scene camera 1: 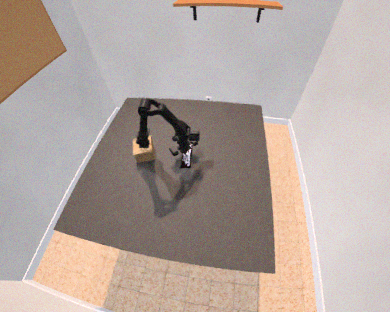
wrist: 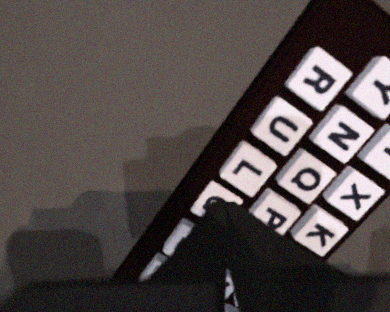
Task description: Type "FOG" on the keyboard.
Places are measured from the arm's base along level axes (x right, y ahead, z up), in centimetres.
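Where they show: gripper, fingertip midpoint: (scene camera 1: 184,153) (wrist: 222,212); arm's base at its link origin: (scene camera 1: 144,144).
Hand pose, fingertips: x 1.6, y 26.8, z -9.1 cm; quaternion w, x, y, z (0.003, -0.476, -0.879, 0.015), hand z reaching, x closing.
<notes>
Things, the pixels of their top centre, and the offset from my fingertips. Level surfaces: height alone.
- keyboard at its top centre: (wrist: 235,262) (scene camera 1: 186,154) dx +1.3, dy +1.4, dz +0.4 cm
- R key at its top centre: (wrist: 320,79) dx -5.6, dy -0.1, dz +0.4 cm
- U key at its top centre: (wrist: 282,127) dx -3.8, dy -0.2, dz +0.4 cm
- L key at its top centre: (wrist: 248,171) dx -1.9, dy -0.3, dz +0.4 cm
- Q key at its top centre: (wrist: 307,178) dx -2.8, dy +1.6, dz +0.4 cm
- P key at its top centre: (wrist: 273,218) dx -1.0, dy +1.5, dz +0.4 cm
- dark table top at its surface level: dz -1.2 cm
The keyboard (scene camera 1: 186,161) (wrist: 340,25) is a narrow dark board with white letter keys, lying on the dark table top and running diagonally in the wrist view. My gripper (scene camera 1: 186,149) (wrist: 222,212) is shut and empty, pointing down over the keyboard. In the wrist view its tips overlap a key (wrist: 202,200) with a rounded letter, partly hidden; I cannot tell which letter, or whether the tips touch it. The R key (wrist: 319,79), U key (wrist: 281,127), L key (wrist: 247,170), Q key (wrist: 306,177) and P key (wrist: 274,217) show beside it. I cannot read F or G; the fingers hide part of the keyboard.
The arm's base stands on a wooden block (scene camera 1: 144,151) at the left of the dark table top (scene camera 1: 225,220). The arm's shadows fall across the table top. An orange shelf (scene camera 1: 227,5) hangs on the back wall. A brown panel (scene camera 1: 30,45) shows at the upper left.
</notes>
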